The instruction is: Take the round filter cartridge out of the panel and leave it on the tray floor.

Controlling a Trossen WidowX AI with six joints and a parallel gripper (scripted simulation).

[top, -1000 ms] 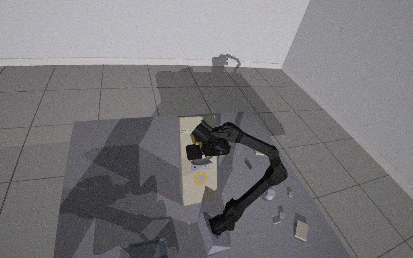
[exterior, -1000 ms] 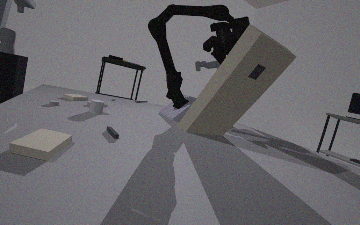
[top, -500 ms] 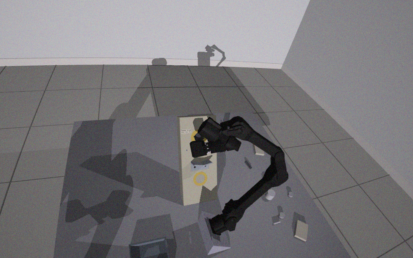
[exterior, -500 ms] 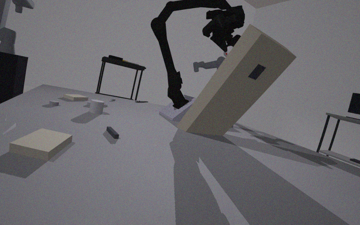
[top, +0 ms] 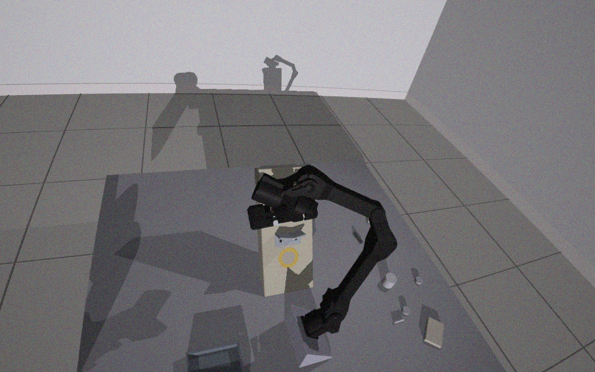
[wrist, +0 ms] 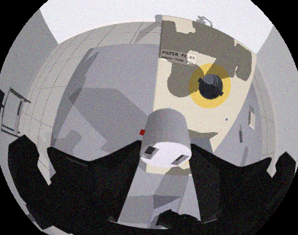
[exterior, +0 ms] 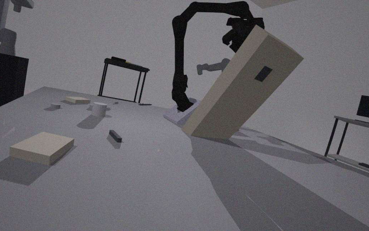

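Right now my gripper tip is 31 cm past the grey tray, 29 cm above it and 21 cm to the right of it. From my gripper tip the other things lie so: dark bar (43 cm to the right, 30 cm below, 9 cm ahead); then round white filter cartridge (right at my gripper tip).
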